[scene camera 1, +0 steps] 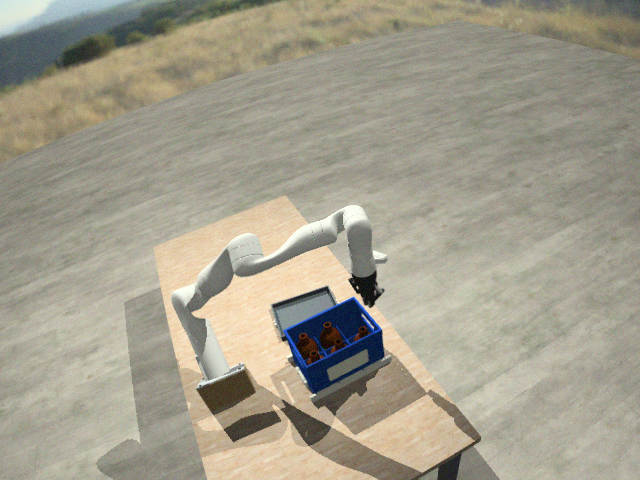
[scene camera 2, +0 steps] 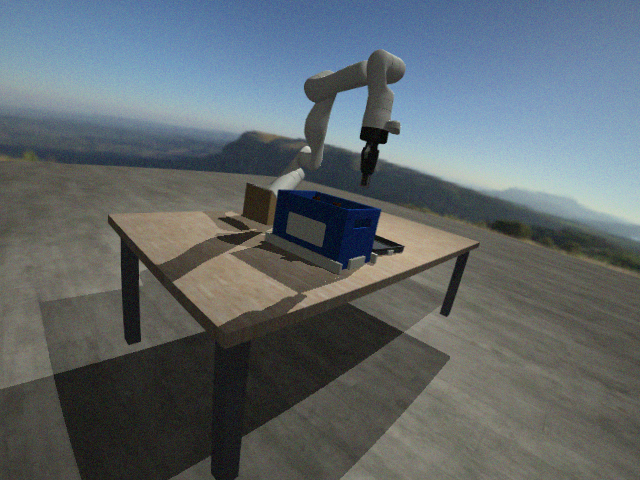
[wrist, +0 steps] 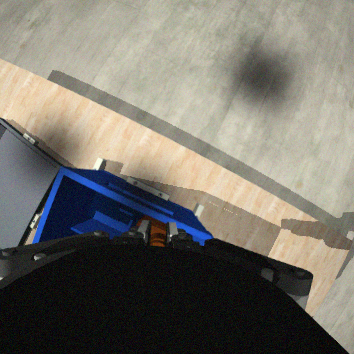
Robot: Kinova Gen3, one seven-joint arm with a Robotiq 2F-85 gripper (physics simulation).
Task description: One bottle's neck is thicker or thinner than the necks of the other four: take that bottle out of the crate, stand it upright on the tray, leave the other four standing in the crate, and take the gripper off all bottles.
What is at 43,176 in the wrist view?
A dark grey tray.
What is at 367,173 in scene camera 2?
My gripper.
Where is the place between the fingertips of my gripper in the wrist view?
157,233
